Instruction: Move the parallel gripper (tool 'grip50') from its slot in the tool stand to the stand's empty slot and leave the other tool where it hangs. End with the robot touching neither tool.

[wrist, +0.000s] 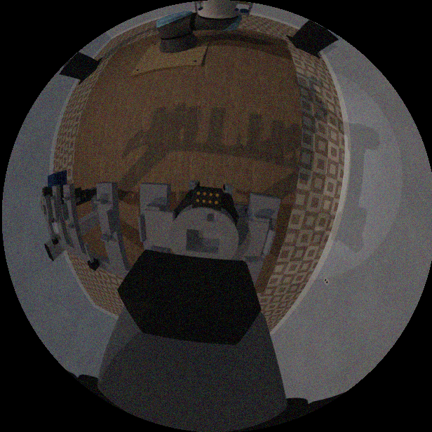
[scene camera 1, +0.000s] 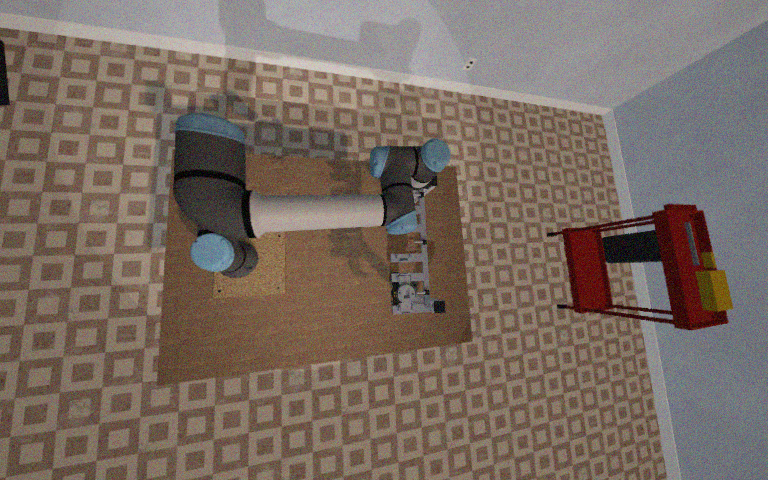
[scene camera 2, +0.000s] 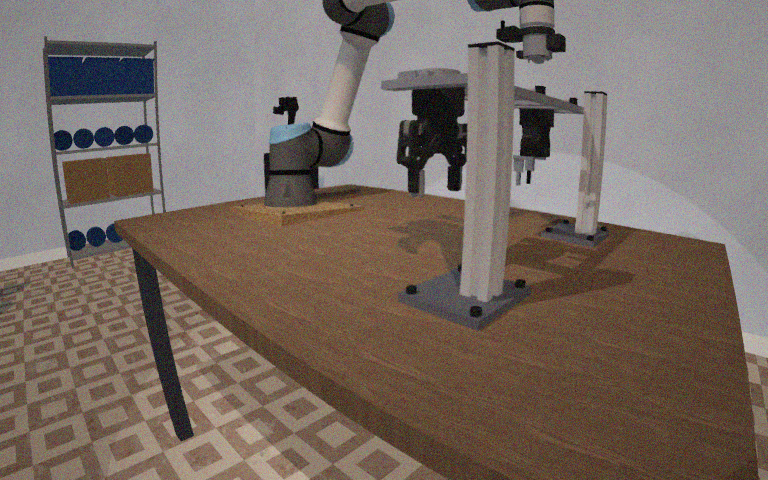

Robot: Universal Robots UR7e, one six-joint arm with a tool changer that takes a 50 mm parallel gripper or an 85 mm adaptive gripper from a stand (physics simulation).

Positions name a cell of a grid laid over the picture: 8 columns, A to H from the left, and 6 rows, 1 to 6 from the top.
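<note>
You'd see an adaptive gripper (scene camera 2: E2) here, and the wrist view shows the adaptive gripper (wrist: A3) too. There's also a parallel gripper (scene camera 2: F2), and the wrist view shows the parallel gripper (wrist: D4) as well. A tool stand (scene camera 1: E4) is here too, and the wrist view also shows the tool stand (wrist: B3).
</note>
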